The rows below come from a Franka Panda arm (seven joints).
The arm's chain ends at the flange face. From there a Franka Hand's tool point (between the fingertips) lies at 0.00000 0.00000 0.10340 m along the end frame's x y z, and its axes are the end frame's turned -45 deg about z.
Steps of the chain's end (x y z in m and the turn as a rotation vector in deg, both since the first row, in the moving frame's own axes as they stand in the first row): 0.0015 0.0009 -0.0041 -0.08 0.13 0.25; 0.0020 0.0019 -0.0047 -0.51 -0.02 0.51; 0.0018 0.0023 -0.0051 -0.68 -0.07 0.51; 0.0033 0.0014 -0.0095 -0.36 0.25 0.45; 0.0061 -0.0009 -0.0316 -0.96 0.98 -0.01; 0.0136 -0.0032 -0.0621 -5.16 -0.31 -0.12
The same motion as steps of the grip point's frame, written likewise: 0.0005 0.0020 -0.0041 -0.15 0.04 0.25; -0.0006 0.0034 -0.0047 -0.35 -0.37 0.51; -0.0013 0.0037 -0.0051 -0.43 -0.53 0.51; 0.0012 0.0041 -0.0095 -0.43 -0.08 0.45; 0.0050 0.0062 -0.0316 -1.37 0.01 -0.01; 0.0049 0.0135 -0.0625 -3.43 -3.87 -0.12
